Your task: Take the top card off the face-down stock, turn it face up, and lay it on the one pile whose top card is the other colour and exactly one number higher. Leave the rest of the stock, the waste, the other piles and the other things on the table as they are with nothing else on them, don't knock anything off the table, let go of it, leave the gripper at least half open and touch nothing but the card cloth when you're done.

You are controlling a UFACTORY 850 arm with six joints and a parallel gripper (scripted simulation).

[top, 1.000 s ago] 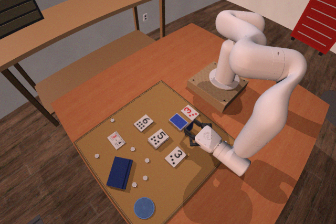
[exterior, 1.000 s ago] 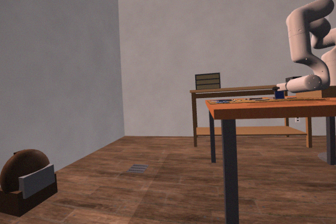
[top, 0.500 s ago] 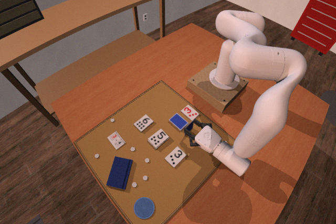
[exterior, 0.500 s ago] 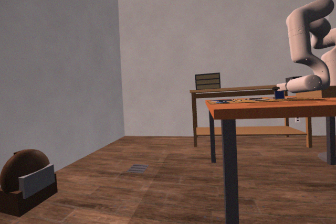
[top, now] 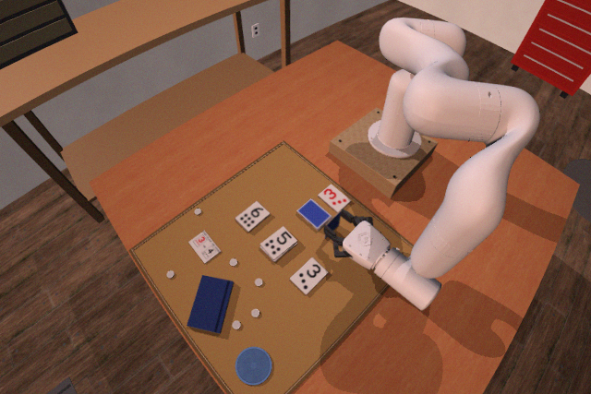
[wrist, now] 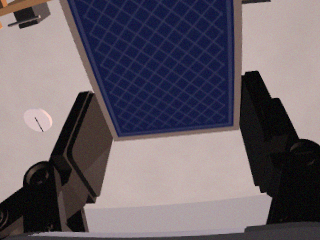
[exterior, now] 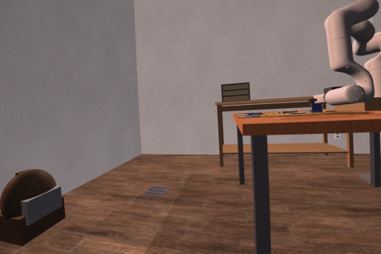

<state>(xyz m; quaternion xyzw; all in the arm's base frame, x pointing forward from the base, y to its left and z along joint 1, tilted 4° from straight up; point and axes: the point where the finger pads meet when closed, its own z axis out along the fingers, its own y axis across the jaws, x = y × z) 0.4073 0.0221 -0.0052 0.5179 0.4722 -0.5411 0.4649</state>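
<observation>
Now: hand 30 mm above the red 5 card and 10 mm to the left of it. From my hand the other things lie so: red 3 card: 100 mm behind, 70 mm to the right, 70 mm below; black 5 card: 130 mm ahead, 110 mm to the right, 60 mm below; black 3 card: 150 mm ahead, 70 mm below, 20 mm to the left.
</observation>
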